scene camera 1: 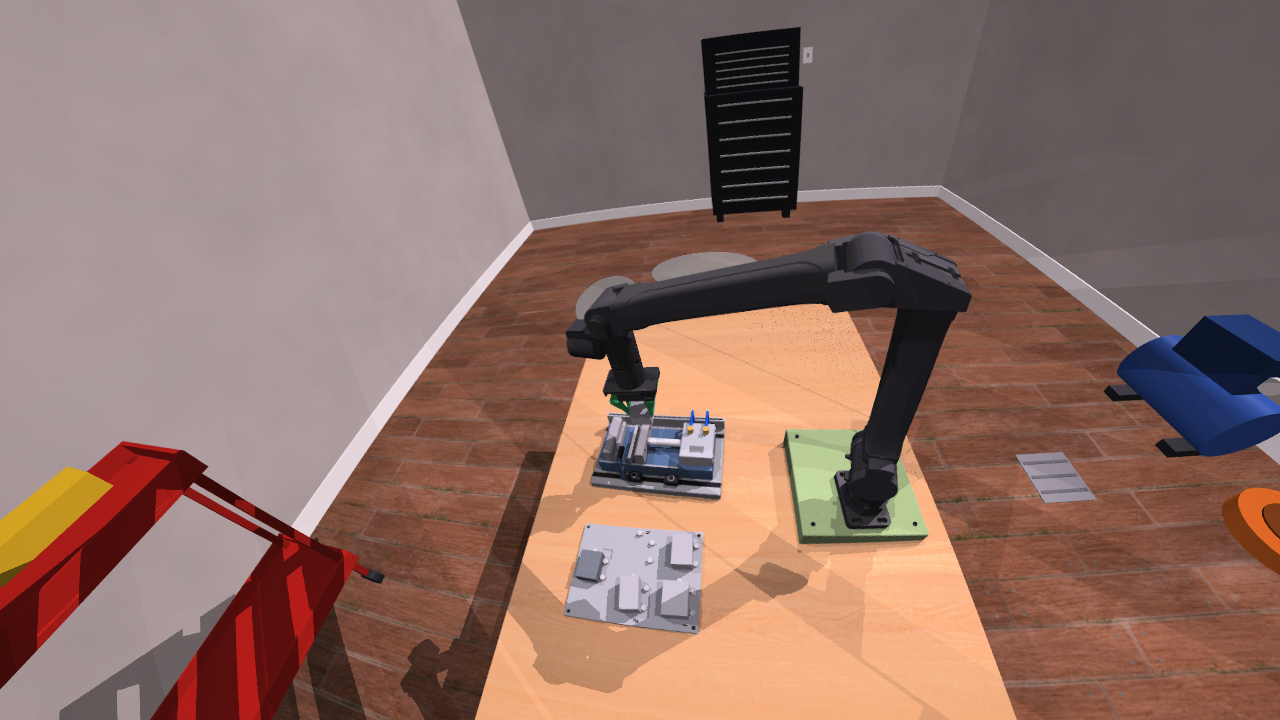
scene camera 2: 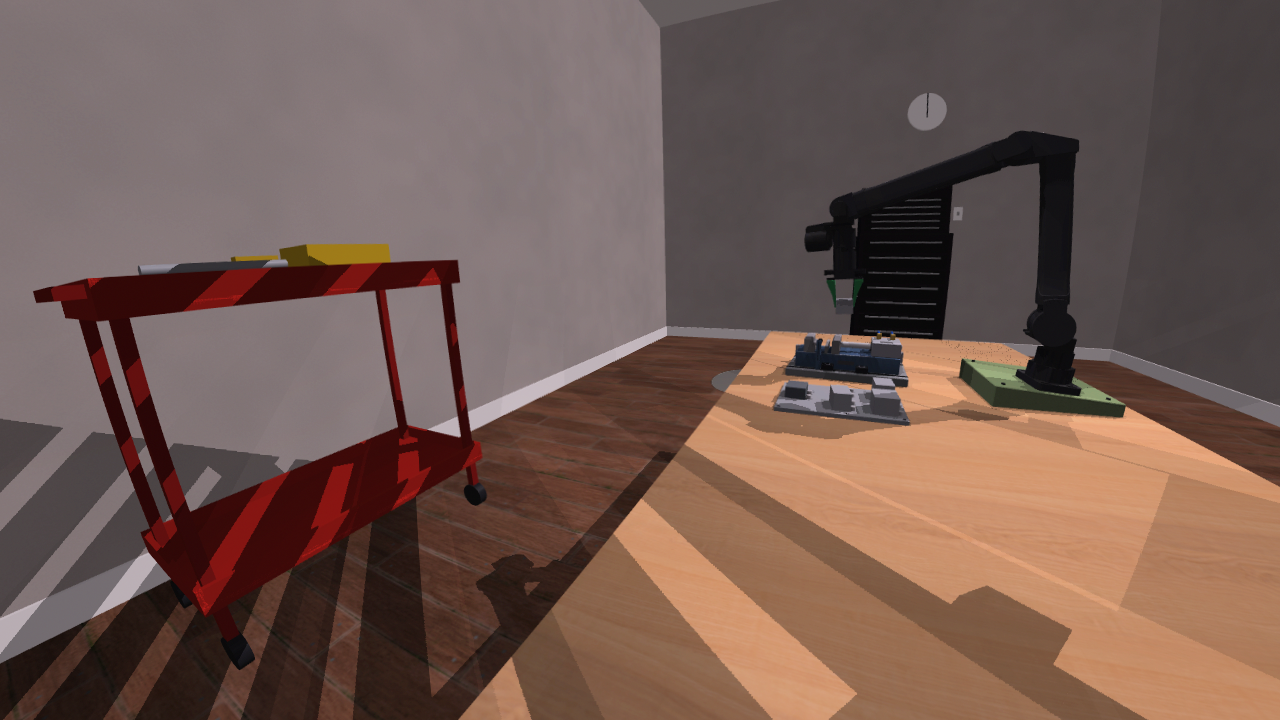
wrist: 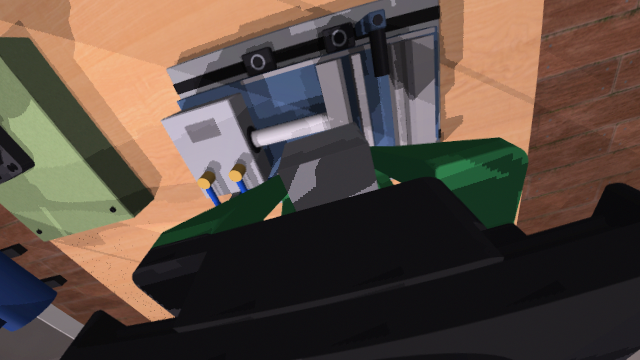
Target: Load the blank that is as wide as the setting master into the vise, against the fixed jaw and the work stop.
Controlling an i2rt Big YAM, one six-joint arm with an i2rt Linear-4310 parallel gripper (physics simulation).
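Pixels of known places: gripper, fingertip midpoint: [scene camera 1: 642, 413] [scene camera 2: 844, 307] [wrist: 329, 169]; arm's base, link origin: [scene camera 1: 860, 500] [scene camera 2: 1045, 384].
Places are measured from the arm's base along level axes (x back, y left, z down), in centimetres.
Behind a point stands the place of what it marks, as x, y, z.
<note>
My gripper [scene camera 1: 637, 405] @(-43.9, -13.4, -14.1) [scene camera 2: 844, 292] @(-43.9, -13.4, -14.1) [wrist: 329, 169] @(-43.9, -13.4, -14.1) is shut on a grey block [scene camera 1: 639, 414] @(-44.0, -11.8, -16.0) [scene camera 2: 844, 306] @(-44.0, -11.7, -14.5) [wrist: 325, 155] @(-44.3, -11.8, -16.0), with green fingers on either side. The block hangs above the vise [scene camera 1: 664, 471] @(-40.5, -7.7, -0.6) [scene camera 2: 859, 361] @(-39.6, -7.6, -0.9) [wrist: 287, 92] @(-41.1, -10.0, -2.2), apart from it. In the wrist view it covers part of the vise's rod. The movable jaw [scene camera 1: 640, 445] [wrist: 336, 92] stands at the rod's end, with a gap to the fixed jaw [scene camera 1: 614, 438] [wrist: 416, 95]. The black work stop rod [wrist: 379, 52] @(-49.6, -9.4, -5.8) reaches over the jaw gap. The block's lower face is hidden in the wrist view.
A grey plate [scene camera 1: 613, 539] @(-50.8, 6.9, 3.0) [scene camera 2: 814, 408] @(-50.4, 21.1, 3.0) with pins and several blocks lies beside the vise. One block [scene camera 1: 588, 565] @(-54.4, 13.4, 0.5) [scene camera 2: 795, 389] @(-54.6, 15.8, 0.9) is darker. The arm stands on a green base [scene camera 1: 810, 483] @(-9.5, -3.9, -0.8) [scene camera 2: 993, 385] @(-12.9, 5.7, -0.5) [wrist: 65, 145] @(-11.9, -5.6, -1.0). Two brass fittings with blue tubes rise from the vise's actuator [scene camera 1: 698, 447] @(-32.7, -10.4, -5.9) [wrist: 192, 150] @(-31.0, -11.3, -5.8).
</note>
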